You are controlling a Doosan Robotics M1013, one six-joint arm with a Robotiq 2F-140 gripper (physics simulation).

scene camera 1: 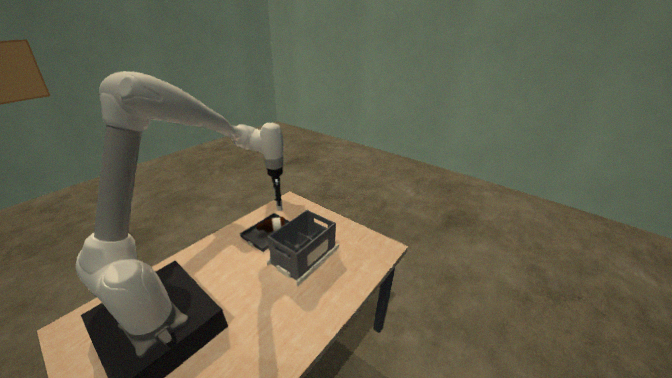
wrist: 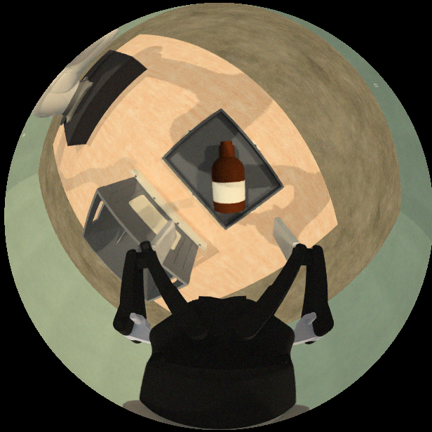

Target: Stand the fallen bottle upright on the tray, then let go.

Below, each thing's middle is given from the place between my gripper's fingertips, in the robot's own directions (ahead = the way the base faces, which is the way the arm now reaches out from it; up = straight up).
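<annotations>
There's the brown bottle (wrist: 227,173), and it's 3 cm behind my hand, 3 cm to the left of it and 15 cm below it.
</annotations>
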